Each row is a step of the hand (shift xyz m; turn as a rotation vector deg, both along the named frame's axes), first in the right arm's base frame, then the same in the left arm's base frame.
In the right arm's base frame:
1: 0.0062 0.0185 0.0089 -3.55 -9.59 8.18
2: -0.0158 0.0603 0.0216 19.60 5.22 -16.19
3: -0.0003 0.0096 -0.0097 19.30 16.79 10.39
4: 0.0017 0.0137 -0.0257 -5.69 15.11 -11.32
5: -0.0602 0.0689 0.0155 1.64 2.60 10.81
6: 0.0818 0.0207 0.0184 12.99 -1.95 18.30
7: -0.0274 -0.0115 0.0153 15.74 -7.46 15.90
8: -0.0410 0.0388 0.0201 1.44 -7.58 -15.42
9: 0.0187 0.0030 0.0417 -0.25 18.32 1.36
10: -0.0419 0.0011 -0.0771 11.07 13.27 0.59
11: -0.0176 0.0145 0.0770 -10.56 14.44 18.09
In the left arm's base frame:
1: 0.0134 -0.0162 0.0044 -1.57 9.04 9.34
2: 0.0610 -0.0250 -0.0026 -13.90 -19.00 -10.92
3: 0.0031 -0.0061 -0.0118 5.34 -25.24 9.85
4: -0.0015 -0.0107 -0.0271 9.49 -5.44 -16.41
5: 0.0898 0.0039 -0.0230 5.32 -2.58 9.56
6: -0.0240 -0.0760 0.0333 -1.34 -8.30 20.90
7: 0.0134 0.0290 0.0098 -7.83 -7.04 21.10
8: 0.0592 0.0080 -0.0045 -12.50 3.18 -11.44
9: 0.0085 -0.0151 0.0424 13.85 -11.29 -4.27
10: -0.0067 0.0295 -0.0824 3.50 -16.93 -0.34
11: 0.0516 0.0069 0.0612 23.67 -0.33 9.32

